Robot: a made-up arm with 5 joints.
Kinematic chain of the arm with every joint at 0, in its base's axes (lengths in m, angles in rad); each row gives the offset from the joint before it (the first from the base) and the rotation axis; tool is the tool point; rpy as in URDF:
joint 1: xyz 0.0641 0 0.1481 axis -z
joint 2: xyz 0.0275 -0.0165 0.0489 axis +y
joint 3: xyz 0.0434 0 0.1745 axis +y
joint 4: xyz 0.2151 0 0.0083 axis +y
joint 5: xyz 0.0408 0.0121 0 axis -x
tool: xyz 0 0 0 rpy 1.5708 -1.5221 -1.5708
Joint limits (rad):
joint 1: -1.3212..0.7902
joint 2: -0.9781..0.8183
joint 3: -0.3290..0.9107
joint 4: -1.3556..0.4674
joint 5: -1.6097..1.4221
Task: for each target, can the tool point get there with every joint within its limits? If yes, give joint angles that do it. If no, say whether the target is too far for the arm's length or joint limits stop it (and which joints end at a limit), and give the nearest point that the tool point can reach.
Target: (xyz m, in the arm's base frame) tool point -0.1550 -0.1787 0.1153
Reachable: no: joint limits stop it (at a limit: joint 1, joint 2, joint 3, joint 4) | nearest point 0.1559 -0.0990 0.0378 | short by 0.330 m
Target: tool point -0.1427 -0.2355 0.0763
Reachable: no: joint limits stop it (at a limit: joint 1, joint 2, joint 3, joint 4) | nearest point 0.1559 -0.0990 0.0378 | short by 0.331 m
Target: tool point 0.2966 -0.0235 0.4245
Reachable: yes | joints 0.0820 -0.4857 0.3581 -0.3112 -0.7410
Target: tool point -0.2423 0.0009 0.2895
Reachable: no: joint limits stop it (at a limit: joint 2, joint 3, joint 4) | nearest point -0.0172 0.0002 0.5591 | short by 0.351 m
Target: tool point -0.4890 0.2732 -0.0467
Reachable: no: too far | nearest point 0.1051 0.1428 0.0314 | short by 0.613 m
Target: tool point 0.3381 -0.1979 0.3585
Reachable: yes | joints 0.6124 0.0779 0.0544 -0.4068 0.0845
